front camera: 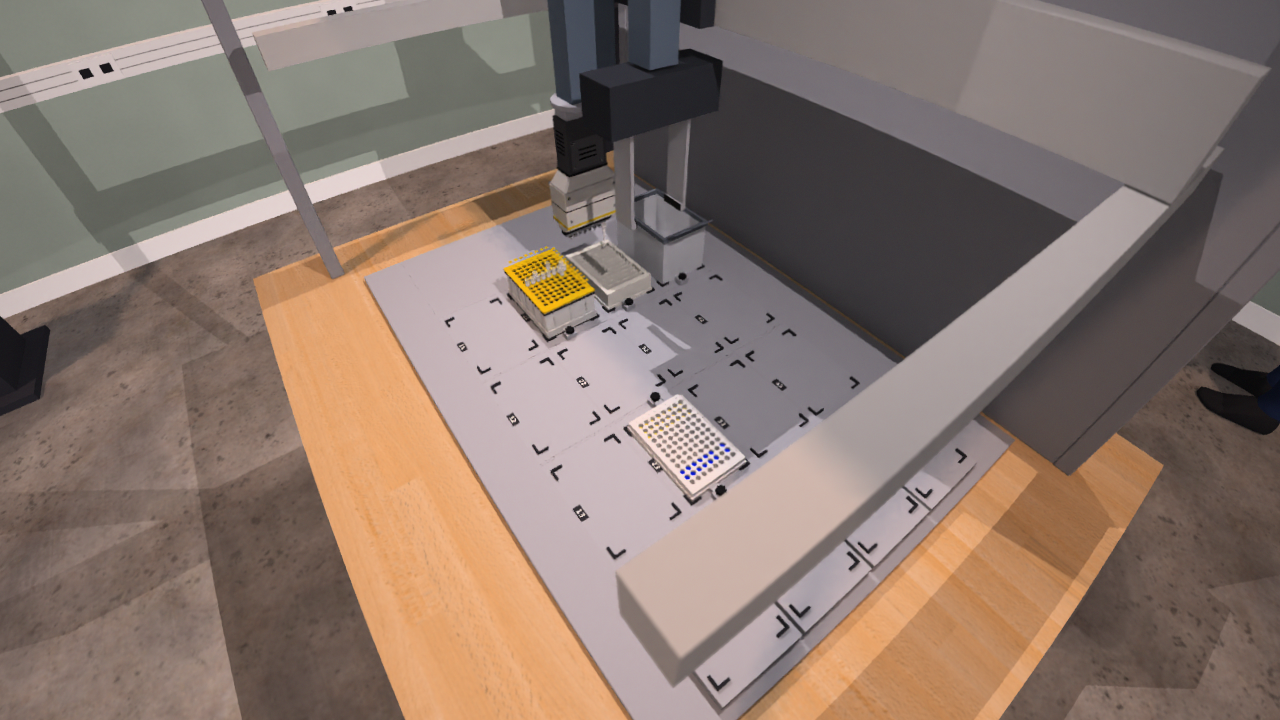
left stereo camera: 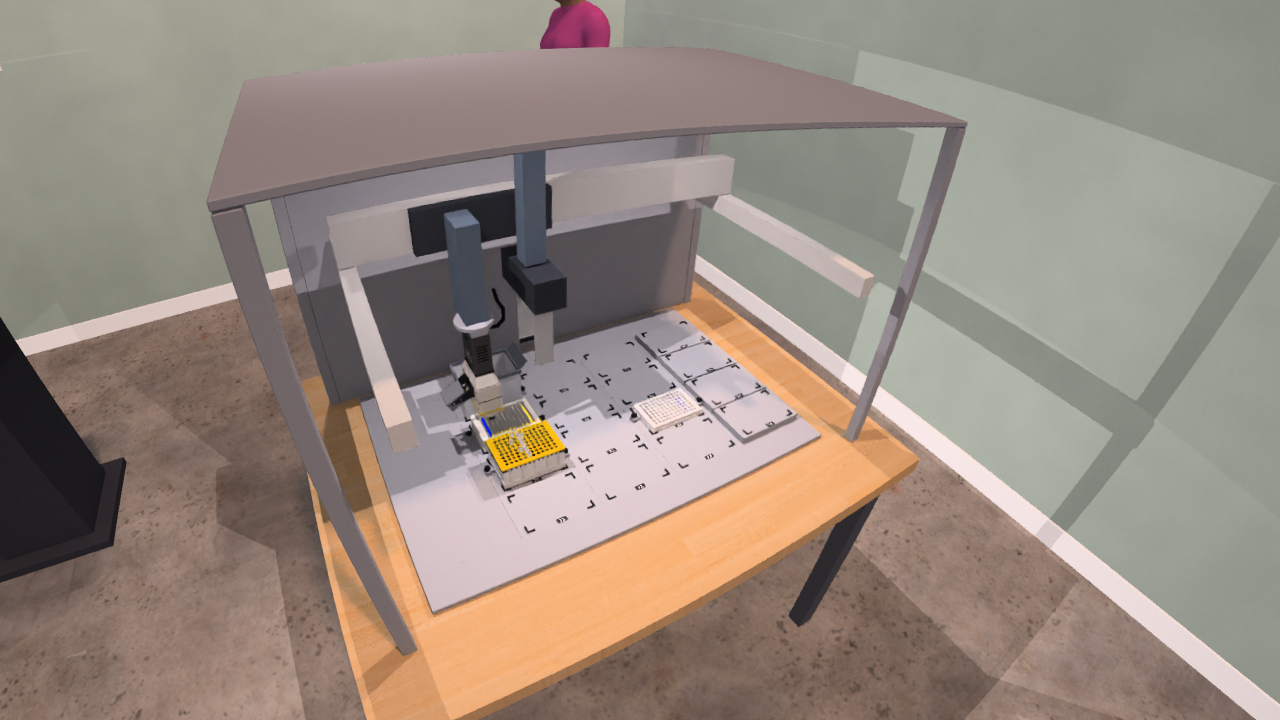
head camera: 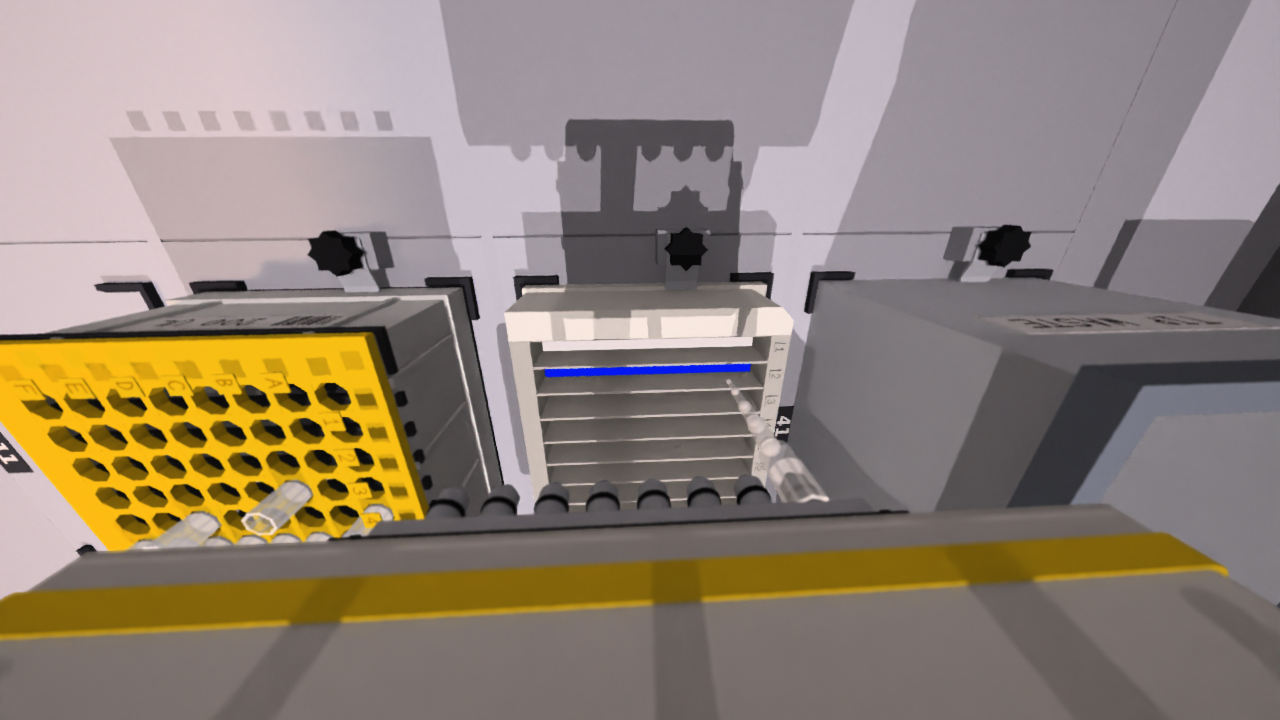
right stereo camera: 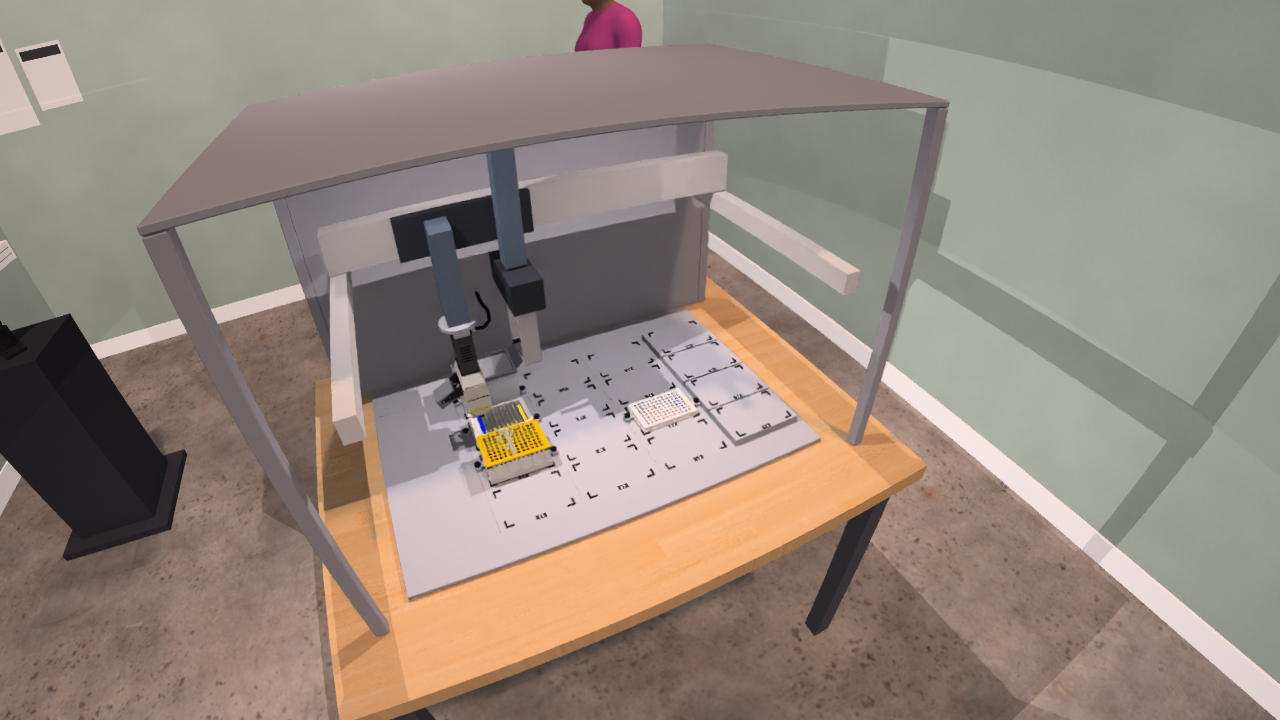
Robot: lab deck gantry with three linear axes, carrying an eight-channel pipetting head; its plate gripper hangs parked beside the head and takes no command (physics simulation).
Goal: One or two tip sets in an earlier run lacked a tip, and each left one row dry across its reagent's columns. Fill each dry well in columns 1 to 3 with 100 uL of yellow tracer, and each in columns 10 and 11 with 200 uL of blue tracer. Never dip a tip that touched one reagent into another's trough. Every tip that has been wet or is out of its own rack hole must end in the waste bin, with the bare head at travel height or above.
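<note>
The pipetting head (front camera: 581, 201) (head camera: 644, 617) hangs above the reservoir (front camera: 631, 291) (head camera: 644, 300). One clear tip (head camera: 793, 474) sits on its right-end nozzle in the head view; the other nozzles in sight are bare. No coloured liquid shows in the tip. Blue liquid (head camera: 648, 370) fills one trough; yellow liquid is hard to make out. The white well plate (front camera: 735, 464) shows blue wells and faint yellow ones; which wells are dry is too small to tell. The yellow tip rack (front camera: 563, 319) (head camera: 384, 394) holds some clear tips. The parked plate gripper (front camera: 651, 214) is open and empty.
The grey waste bin (front camera: 680, 255) (head camera: 895, 385) stands beside the reservoir, on the side opposite the tip rack. Black clamp knobs stand at the labware edges. A beige rail (front camera: 877, 429) crosses above the deck in the front view. Raised panels (left stereo camera: 716, 376) line the deck's far side.
</note>
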